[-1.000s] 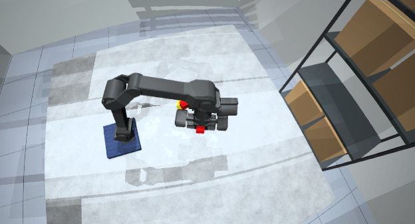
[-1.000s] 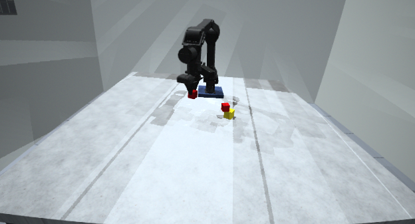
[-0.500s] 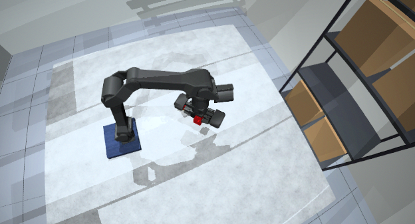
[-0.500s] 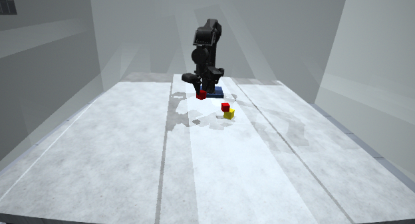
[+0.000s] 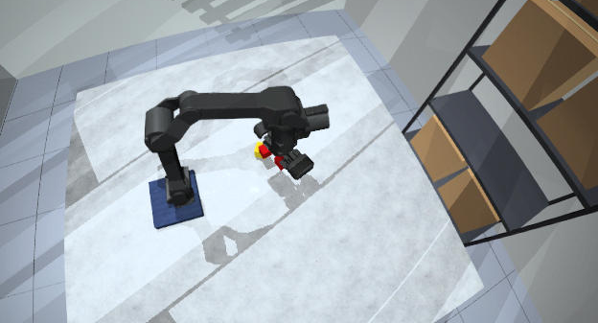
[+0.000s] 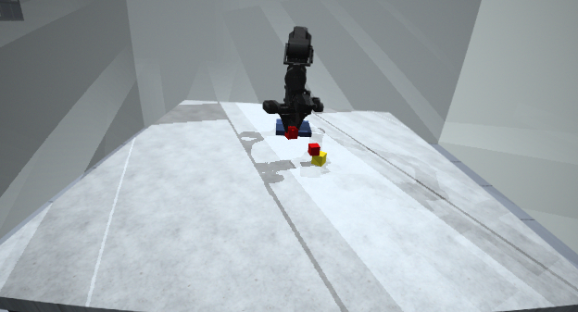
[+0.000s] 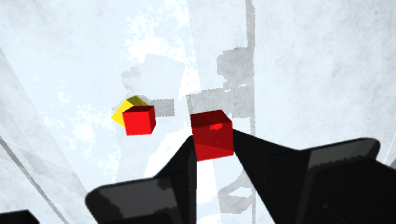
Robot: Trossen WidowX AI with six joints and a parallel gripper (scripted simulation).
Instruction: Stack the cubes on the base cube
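My gripper tip is now 20 mm past the yellow base cube, 110 mm to the right of it and 110 mm above it.
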